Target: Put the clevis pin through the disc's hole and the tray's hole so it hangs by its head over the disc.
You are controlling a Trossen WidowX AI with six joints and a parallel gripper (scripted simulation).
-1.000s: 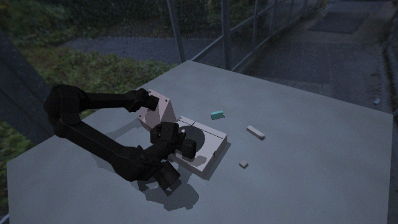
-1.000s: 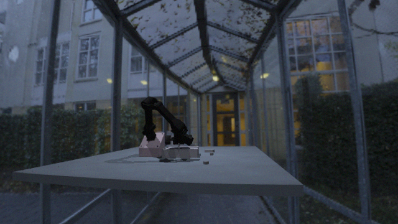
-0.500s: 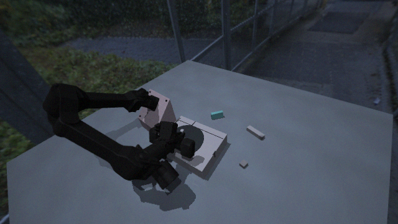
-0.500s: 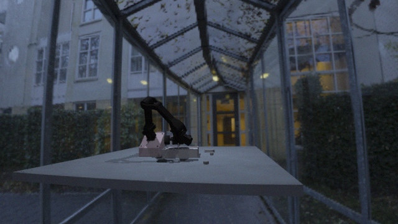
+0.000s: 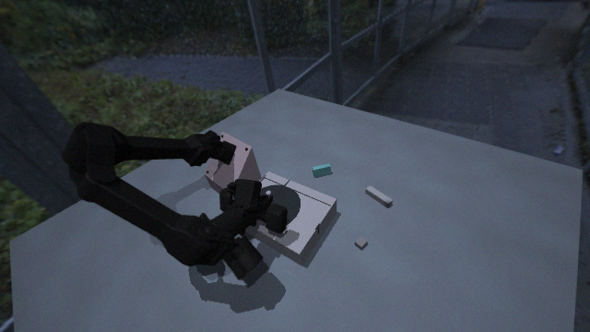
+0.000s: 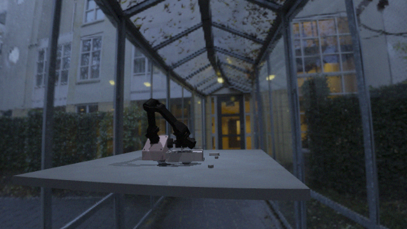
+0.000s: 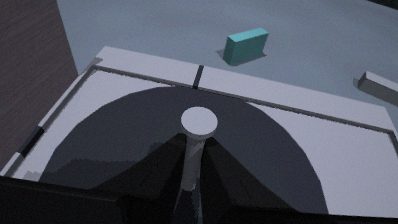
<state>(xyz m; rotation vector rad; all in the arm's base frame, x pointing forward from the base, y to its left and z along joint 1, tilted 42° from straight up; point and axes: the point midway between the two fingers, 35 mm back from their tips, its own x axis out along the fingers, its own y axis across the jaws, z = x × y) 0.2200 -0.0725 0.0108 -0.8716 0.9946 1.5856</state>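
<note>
Right now my gripper tip is 50 mm above the rimmed steel tray, 30 mm short of it and 10 mm to the right of it. Also, from my gripper tip: dark aluminium disc 30 mm below; then teal block 220 mm to the left, 70 mm below, 10 mm ahead; then steel clevis pin 10 mm below.
</note>
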